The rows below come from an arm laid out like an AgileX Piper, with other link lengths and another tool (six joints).
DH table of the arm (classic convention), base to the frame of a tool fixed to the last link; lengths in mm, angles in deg. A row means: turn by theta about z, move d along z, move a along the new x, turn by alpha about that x. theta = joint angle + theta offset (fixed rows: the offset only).
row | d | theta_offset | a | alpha
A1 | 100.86 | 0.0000 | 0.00 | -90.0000
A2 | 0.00 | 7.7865 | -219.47 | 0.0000
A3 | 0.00 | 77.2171 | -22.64 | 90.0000
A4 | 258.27 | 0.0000 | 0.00 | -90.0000
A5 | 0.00 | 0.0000 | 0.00 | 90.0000
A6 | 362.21 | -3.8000 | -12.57 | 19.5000
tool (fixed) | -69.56 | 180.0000 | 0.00 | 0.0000
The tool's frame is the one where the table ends.
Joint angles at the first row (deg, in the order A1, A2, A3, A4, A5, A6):
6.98 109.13 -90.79 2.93 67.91 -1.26
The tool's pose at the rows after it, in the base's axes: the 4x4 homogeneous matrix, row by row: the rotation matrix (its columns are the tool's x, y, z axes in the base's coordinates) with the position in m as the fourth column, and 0 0 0 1 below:
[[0.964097, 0.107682, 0.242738, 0.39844], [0.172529, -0.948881, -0.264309, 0.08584], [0.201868, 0.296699, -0.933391, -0.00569], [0, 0, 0, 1]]
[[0.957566, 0.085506, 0.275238, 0.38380], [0.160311, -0.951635, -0.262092, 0.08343], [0.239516, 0.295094, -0.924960, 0.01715], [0, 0, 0, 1]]
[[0.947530, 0.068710, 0.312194, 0.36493], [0.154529, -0.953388, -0.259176, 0.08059], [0.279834, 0.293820, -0.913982, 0.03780], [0, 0, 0, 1]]
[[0.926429, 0.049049, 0.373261, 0.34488], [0.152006, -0.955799, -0.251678, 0.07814], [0.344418, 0.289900, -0.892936, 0.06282], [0, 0, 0, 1]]
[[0.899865, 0.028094, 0.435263, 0.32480], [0.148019, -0.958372, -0.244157, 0.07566], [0.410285, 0.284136, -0.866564, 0.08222], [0, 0, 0, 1]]
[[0.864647, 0.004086, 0.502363, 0.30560], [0.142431, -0.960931, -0.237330, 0.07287], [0.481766, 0.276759, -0.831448, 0.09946], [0, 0, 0, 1]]
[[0.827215, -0.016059, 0.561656, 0.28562], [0.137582, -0.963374, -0.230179, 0.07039], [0.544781, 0.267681, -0.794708, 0.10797], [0, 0, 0, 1]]
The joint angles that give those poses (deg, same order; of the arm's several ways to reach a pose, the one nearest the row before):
6.98 102.96 -87.49 2.70 68.02 -0.32
6.98 95.55 -82.65 2.59 68.34 0.39
6.98 87.25 -76.98 2.49 68.57 0.70
6.98 77.18 -70.89 2.49 68.66 0.69
6.98 67.17 -64.75 2.49 68.44 0.73
6.98 56.91 -58.84 2.40 68.21 0.82
6.98 46.53 -52.28 2.40 67.82 0.82

